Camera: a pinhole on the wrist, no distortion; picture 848 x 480 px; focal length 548.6 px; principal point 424.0 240.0 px. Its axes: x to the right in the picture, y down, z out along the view. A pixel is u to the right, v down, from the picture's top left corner.
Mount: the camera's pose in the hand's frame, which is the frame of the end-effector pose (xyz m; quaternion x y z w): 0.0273 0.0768 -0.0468 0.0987 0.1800 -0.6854 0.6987
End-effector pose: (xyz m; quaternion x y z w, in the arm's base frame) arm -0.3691 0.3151 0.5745 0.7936 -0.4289 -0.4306 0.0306
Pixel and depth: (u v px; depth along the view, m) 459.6 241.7 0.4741
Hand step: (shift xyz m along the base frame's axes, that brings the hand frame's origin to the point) -0.1568 0.1455 -0.3464
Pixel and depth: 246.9 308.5 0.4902
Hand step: -0.3100 0.0203 -0.3669
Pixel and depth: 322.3 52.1 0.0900
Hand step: -0.0672 -0.0260 -0.0097
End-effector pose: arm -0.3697 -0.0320 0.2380 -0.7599 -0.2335 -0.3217 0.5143
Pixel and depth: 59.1 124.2 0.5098
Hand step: 0.2567 0.4557 -0.2817
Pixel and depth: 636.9 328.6 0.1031
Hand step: 0.0462 0.0293 0.0320
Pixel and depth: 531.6 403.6 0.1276
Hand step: 0.0728 0.0521 0.0394
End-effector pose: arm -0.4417 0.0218 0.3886 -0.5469 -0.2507 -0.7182 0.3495
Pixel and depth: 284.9 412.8 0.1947
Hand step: 0.1091 0.0501 0.1453
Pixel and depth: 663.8 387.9 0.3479
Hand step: -0.0516 0.2359 0.2142
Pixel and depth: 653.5 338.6 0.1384
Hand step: 0.0004 0.0434 0.0810
